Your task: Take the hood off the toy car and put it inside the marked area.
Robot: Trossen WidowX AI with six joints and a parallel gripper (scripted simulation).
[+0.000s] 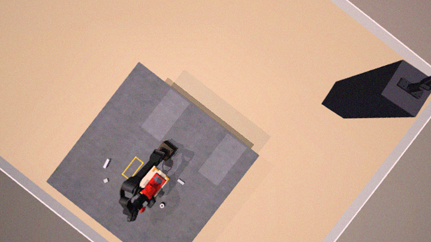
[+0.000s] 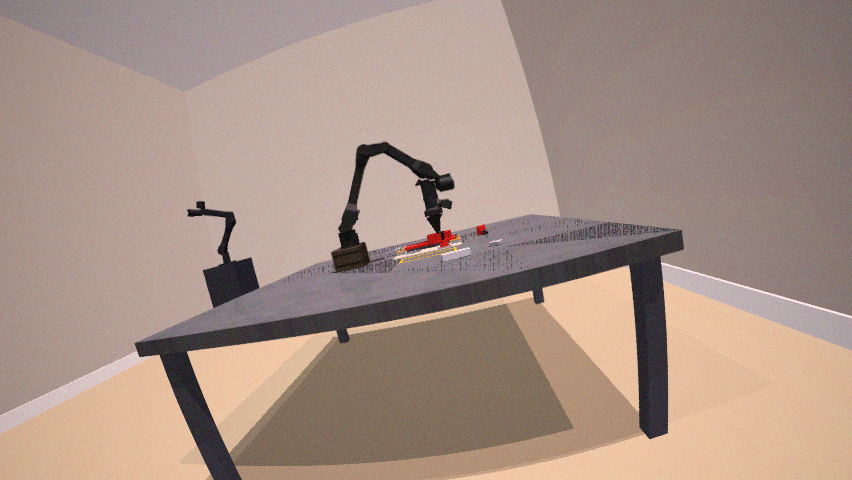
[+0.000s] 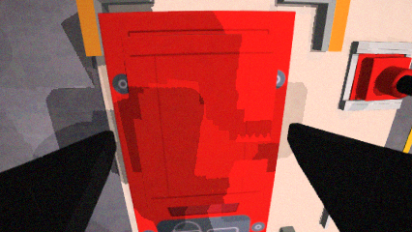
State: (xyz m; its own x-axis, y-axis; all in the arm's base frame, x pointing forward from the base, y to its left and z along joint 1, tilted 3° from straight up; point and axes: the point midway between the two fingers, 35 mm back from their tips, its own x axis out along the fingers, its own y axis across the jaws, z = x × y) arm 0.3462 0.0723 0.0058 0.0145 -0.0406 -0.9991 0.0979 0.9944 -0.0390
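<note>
Right now my gripper tip is 10 mm above the hood. Also, from my gripper tip: white bar: 430 mm to the right, 40 mm below, 20 mm ahead.
</note>
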